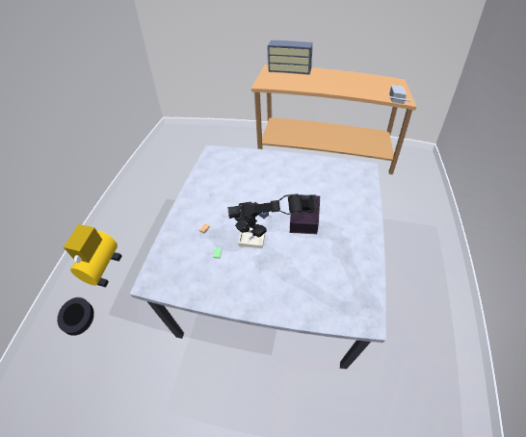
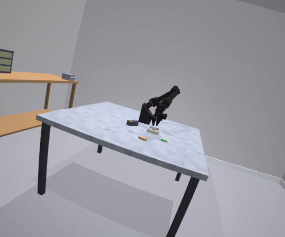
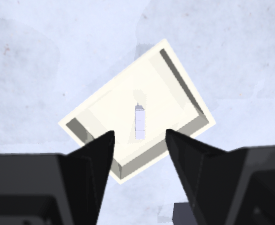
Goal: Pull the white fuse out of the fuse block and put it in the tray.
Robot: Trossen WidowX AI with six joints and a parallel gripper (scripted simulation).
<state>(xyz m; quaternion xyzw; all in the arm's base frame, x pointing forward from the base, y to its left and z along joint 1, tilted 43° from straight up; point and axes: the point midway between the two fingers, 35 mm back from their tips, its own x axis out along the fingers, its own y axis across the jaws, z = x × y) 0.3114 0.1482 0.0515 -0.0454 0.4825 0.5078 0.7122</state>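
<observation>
The white fuse lies 30 mm below my gripper tip. The rest, counted from my gripper tip: purple fuse 200 mm to the right, 40 mm behind, 30 mm below; then cream tray 50 mm below; then blue fuse 180 mm to the right, 50 mm behind, 30 mm below.
</observation>
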